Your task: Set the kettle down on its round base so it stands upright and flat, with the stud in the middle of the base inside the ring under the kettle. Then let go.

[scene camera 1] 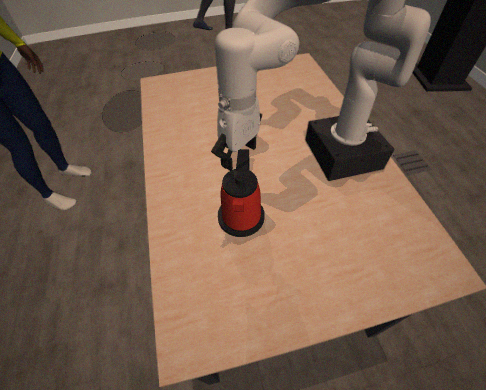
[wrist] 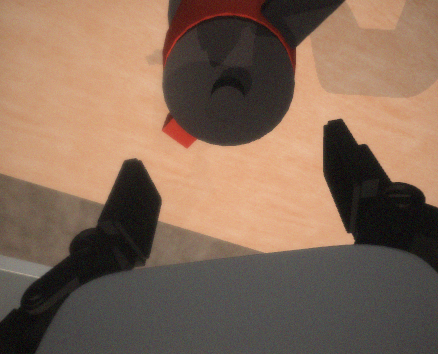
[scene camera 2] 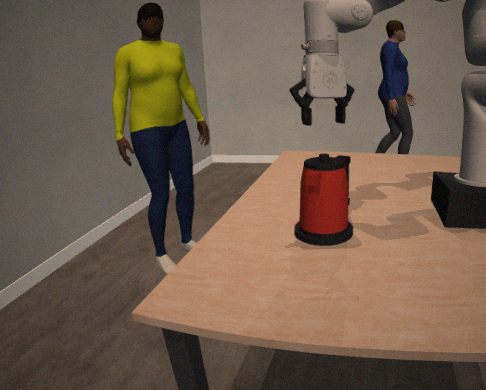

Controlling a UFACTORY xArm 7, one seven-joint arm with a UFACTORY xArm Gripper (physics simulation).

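The red kettle (scene camera 1: pixel 248 212) (scene camera 2: pixel 325 200) (wrist: pixel 187 22) stands upright on its black round base (scene camera 1: pixel 241 232) (scene camera 2: pixel 324 237). It looks level, with an even dark rim around its foot in both scene views. The stud and the ring under the kettle are hidden. The black lid knob (scene camera 1: pixel 237 178) (scene camera 2: pixel 324 158) (wrist: pixel 228 95) points up. My gripper (scene camera 1: pixel 240 155) (scene camera 2: pixel 323 122) (wrist: pixel 233 164) is open and empty, with its fingers wide apart. It hangs above the kettle, apart from the knob and lid.
The kettle rests on the wooden table (scene camera 1: pixel 300 270) (scene camera 2: pixel 400 295). The black arm mount (scene camera 1: pixel 350 155) (scene camera 2: pixel 462 205) stands on the table to the right. A person in a yellow top (scene camera 2: pixel 155 85) and one in a blue top (scene camera 2: pixel 395 70) stand beyond the table.
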